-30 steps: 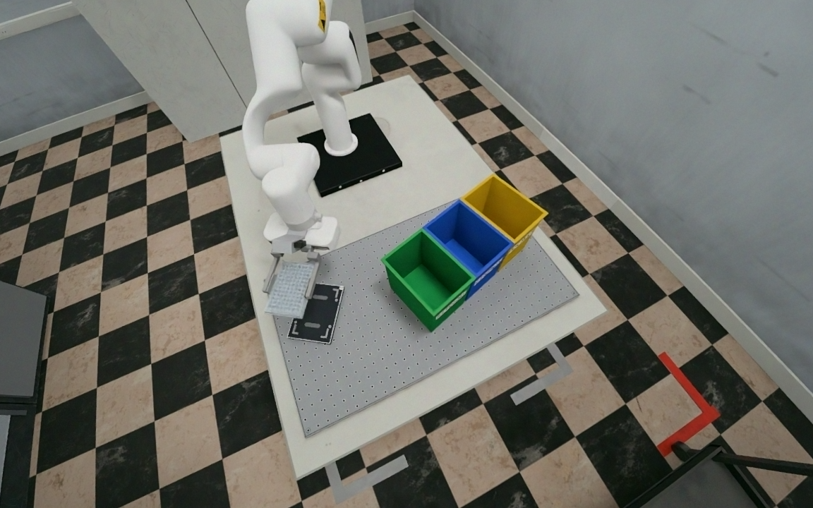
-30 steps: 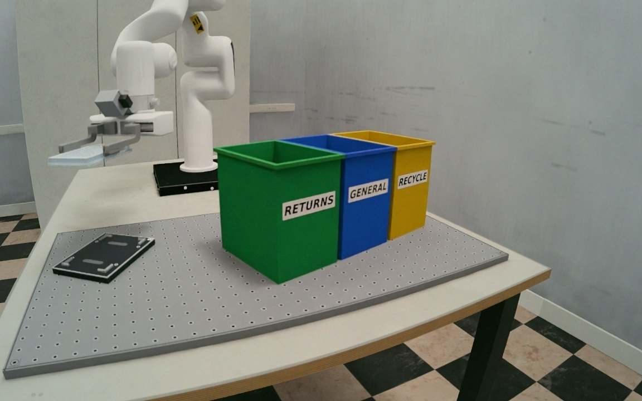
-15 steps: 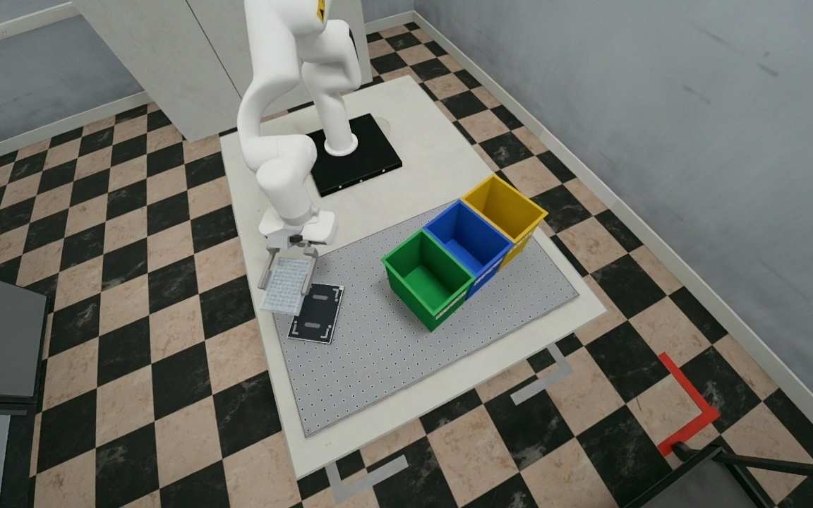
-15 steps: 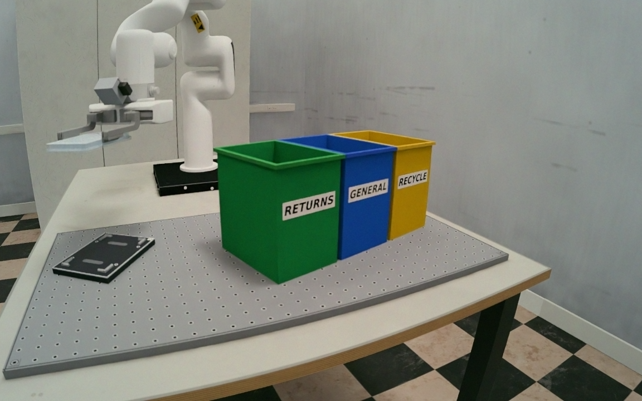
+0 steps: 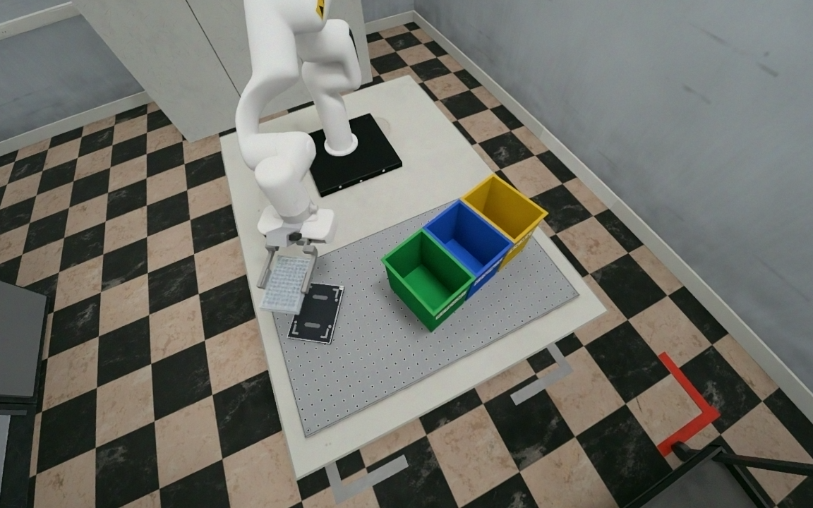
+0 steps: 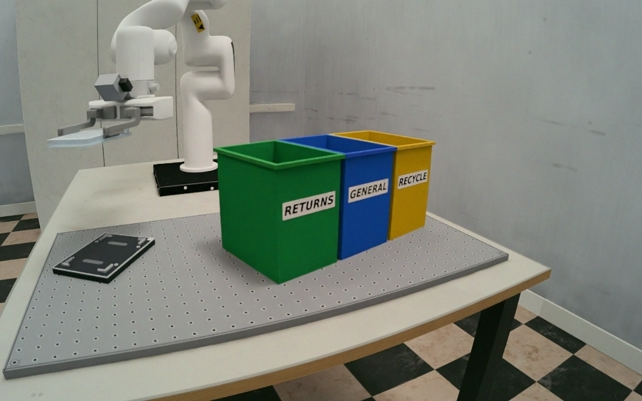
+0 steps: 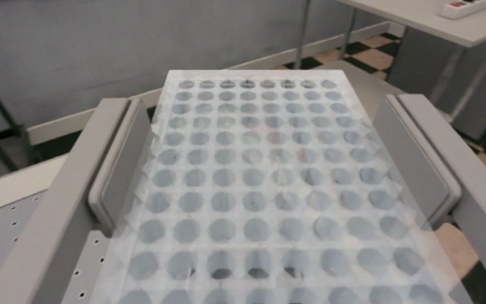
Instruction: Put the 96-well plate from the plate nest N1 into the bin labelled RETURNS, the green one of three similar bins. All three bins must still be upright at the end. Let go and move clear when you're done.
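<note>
Right now my hand is 29 cm to the right of the green returns bin, 14 cm above it and 9 cm short of it. Also, from my hand: black plate nest N1: 22 cm below; clear 96-well plate: 1 cm below; blue general bin: 42 cm to the left, 14 cm below, 5 cm ahead.
</note>
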